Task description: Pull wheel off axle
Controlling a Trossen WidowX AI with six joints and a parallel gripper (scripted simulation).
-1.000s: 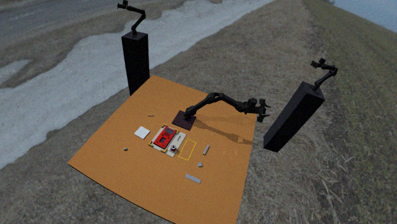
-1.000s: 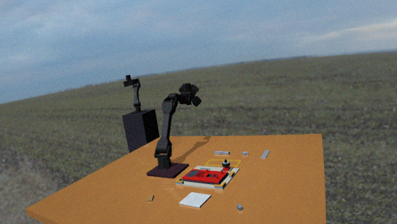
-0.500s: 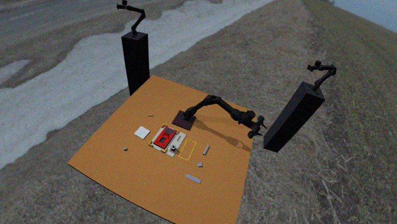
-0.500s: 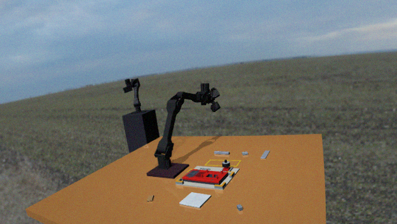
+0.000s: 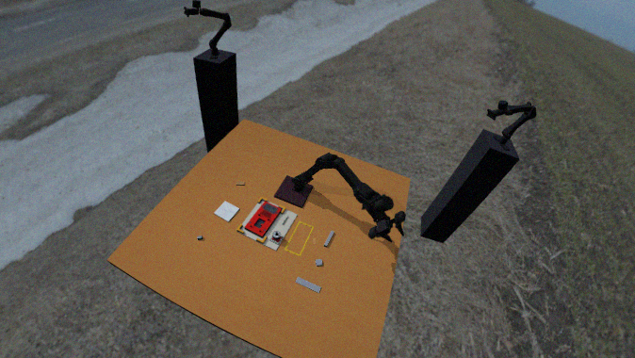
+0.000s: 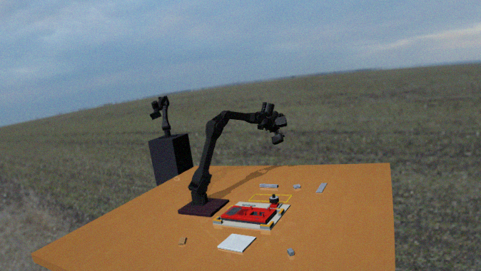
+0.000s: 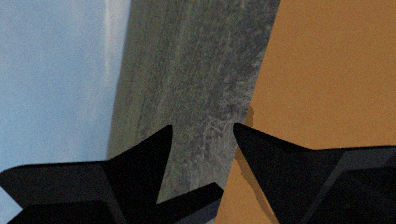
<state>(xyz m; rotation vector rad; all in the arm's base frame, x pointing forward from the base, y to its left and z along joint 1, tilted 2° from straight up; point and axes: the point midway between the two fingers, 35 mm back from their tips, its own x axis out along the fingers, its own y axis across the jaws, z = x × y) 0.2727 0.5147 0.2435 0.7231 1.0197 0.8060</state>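
The wheel is 54 cm to the right of my gripper tip, 19 cm below it and 7 cm ahead of it. Also, from my gripper tip: white plate 85 cm to the right, 22 cm below, 2 cm ahead; then axle 54 cm to the right, 19 cm below, 7 cm ahead.
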